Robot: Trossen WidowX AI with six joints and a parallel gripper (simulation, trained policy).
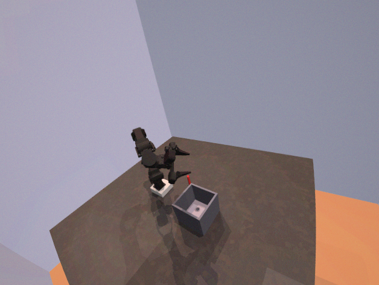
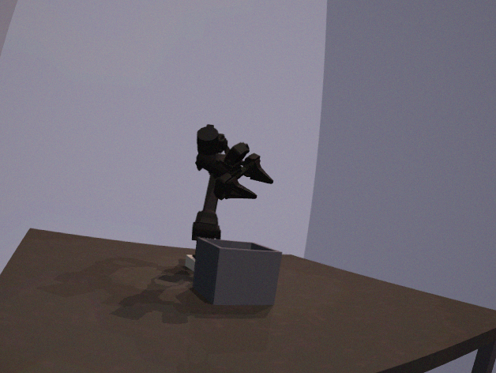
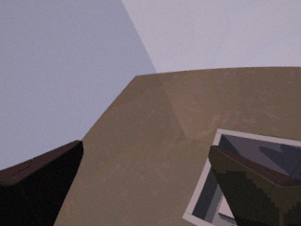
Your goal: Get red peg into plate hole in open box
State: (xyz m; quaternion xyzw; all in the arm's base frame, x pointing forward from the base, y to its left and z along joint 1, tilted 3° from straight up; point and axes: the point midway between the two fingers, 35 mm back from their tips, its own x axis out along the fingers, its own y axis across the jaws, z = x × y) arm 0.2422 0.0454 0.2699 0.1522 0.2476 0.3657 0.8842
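The red peg is 24 cm below my gripper tip, 13 cm behind it and 7 cm to the left of it.
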